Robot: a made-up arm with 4 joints.
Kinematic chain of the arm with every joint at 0, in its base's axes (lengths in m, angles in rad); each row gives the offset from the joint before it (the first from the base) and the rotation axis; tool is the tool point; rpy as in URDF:
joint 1: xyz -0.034 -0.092 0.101 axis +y
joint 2: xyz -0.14 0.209 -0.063 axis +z
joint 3: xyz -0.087 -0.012 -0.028 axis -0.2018 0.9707 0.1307
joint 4: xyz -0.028 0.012 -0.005 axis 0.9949 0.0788 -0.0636
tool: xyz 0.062 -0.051 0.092 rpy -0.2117 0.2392 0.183
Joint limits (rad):
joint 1: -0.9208..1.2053
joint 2: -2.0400..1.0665
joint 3: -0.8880..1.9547
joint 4: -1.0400..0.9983
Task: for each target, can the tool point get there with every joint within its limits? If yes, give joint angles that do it. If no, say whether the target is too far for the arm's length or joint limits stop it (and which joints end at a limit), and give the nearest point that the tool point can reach.
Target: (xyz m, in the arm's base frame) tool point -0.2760 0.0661 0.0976
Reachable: yes | joints 0.2311 -0.6143 0.1046 0.6475
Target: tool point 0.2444 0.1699 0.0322
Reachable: no: joint limits stop it (at a limit: joint 1, joint 3, joint 4) | nearest point 0.0533 0.1361 -0.0263 | short by 0.203 m
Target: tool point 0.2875 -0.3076 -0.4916
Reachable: no: too far | nearest point -0.0467 0.0005 -0.1125 | short by 0.592 m
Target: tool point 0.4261 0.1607 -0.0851
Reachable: no: too far | nearest point 0.0538 0.1319 -0.0257 | short by 0.378 m
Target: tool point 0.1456 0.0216 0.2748
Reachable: no: joint limits stop it (at a limit: joint 1, joint 2) | nearest point -0.0781 0.0332 0.2513 | short by 0.225 m
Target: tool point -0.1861 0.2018 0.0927
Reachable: yes | joints -0.1320 -1.7763 -0.2608 -0.2758
